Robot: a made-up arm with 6 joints. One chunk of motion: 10 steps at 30 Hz.
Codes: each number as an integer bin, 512 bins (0 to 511) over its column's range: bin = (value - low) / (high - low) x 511, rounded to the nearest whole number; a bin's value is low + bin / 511 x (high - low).
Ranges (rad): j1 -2.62..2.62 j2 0..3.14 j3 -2.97..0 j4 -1.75..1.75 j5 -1.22..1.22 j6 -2.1..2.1
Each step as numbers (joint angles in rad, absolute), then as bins.
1 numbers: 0.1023 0.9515 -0.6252 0.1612 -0.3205 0.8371
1 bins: 265 155 403 279 188 357
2 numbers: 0.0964 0.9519 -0.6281 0.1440 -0.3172 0.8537
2 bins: 265 155 403 277 189 359
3 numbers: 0.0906 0.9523 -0.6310 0.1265 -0.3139 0.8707
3 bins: 264 155 402 274 190 361
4 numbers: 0.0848 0.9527 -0.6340 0.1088 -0.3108 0.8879
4 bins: 264 155 402 271 190 364
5 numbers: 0.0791 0.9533 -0.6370 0.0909 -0.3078 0.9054
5 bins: 263 155 401 269 191 366
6 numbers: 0.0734 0.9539 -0.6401 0.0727 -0.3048 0.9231
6 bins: 263 155 401 266 192 368
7 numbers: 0.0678 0.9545 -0.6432 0.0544 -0.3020 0.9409
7 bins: 262 155 400 263 192 370
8 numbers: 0.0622 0.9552 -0.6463 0.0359 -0.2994 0.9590
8 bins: 262 155 400 261 193 372
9 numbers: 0.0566 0.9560 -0.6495 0.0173 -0.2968 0.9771
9 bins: 261 156 399 258 193 374
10 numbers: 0.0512 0.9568 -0.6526 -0.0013 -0.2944 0.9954
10 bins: 260 156 399 255 194 377
